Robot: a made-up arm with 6 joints.
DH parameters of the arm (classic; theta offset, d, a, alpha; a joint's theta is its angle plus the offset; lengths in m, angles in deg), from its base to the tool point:
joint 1: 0 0.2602 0 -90
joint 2: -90 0 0.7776 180
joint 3: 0 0 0 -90
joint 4: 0 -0.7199 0 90
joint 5: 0 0.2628 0 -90
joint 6: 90 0 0 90
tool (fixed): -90 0 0 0
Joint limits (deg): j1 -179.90..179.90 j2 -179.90..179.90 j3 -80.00..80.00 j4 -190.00..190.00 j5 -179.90..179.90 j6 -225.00..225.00
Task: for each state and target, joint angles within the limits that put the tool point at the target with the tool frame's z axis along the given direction. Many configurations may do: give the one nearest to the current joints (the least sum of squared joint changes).
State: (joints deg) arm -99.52 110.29 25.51 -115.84 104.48 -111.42
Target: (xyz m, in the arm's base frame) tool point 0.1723 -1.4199 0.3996 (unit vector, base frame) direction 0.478 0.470 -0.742
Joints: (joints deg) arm -88.31 63.75 65.62 -119.73 97.89 -61.03
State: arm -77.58 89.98 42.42 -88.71 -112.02 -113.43
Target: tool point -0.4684 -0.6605 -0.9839 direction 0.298 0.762 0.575
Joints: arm -121.78 131.26 77.98 -78.96 -95.31 -161.09
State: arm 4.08 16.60 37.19 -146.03 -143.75 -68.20
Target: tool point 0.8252 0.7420 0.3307 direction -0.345 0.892 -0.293
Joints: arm 30.58 43.98 13.65 -146.42 -143.08 -61.87
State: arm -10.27 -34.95 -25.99 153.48 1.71 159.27
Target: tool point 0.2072 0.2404 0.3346 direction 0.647 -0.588 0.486
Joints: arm -5.57 1.60 -78.85 170.75 -23.22 156.96
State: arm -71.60 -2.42 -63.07 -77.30 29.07 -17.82
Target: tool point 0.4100 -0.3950 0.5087 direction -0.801 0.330 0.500
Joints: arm -44.43 1.09 -22.51 -91.08 70.99 8.21
